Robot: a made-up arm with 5 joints.
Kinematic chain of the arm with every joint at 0, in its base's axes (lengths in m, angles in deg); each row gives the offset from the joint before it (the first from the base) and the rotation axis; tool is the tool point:
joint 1: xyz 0 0 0.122 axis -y
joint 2: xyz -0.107 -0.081 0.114 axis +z
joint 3: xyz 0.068 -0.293 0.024 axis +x
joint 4: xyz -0.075 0.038 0 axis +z
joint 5: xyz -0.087 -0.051 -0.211 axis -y
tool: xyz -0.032 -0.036 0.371
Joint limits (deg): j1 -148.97..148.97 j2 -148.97..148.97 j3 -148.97..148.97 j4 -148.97..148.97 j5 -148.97..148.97
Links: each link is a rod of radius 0.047 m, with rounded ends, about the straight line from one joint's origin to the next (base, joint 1, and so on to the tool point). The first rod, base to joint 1, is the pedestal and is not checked.
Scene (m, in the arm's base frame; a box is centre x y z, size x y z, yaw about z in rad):
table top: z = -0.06
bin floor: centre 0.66 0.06 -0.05 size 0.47 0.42 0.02 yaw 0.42
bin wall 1: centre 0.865 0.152 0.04 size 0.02 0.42 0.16 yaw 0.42
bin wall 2: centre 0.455 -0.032 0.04 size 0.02 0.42 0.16 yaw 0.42
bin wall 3: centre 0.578 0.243 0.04 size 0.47 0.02 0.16 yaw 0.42
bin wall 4: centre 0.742 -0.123 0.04 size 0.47 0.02 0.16 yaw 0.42
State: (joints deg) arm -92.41 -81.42 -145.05 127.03 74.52
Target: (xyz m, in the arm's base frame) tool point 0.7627 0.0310 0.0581
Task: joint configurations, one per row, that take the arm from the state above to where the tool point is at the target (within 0.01 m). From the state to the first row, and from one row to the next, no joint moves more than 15 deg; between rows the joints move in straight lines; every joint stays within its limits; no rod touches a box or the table.
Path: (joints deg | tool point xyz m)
1: -98.30 -91.64 -136.41 112.27 82.79 | 0.5599 -0.3235 0.3293
2: -104.19 -101.86 -127.78 97.51 91.05 | 0.6833 -0.1671 0.3343
3: -110.07 -112.08 -119.14 82.75 99.32 | 0.7627 0.0310 0.3158
4: -118.07 -112.39 -121.58 81.86 99.41 | 0.7737 0.0312 0.1860
5: -126.06 -112.71 -124.03 80.98 99.50 | 0.7627 0.0310 0.0581

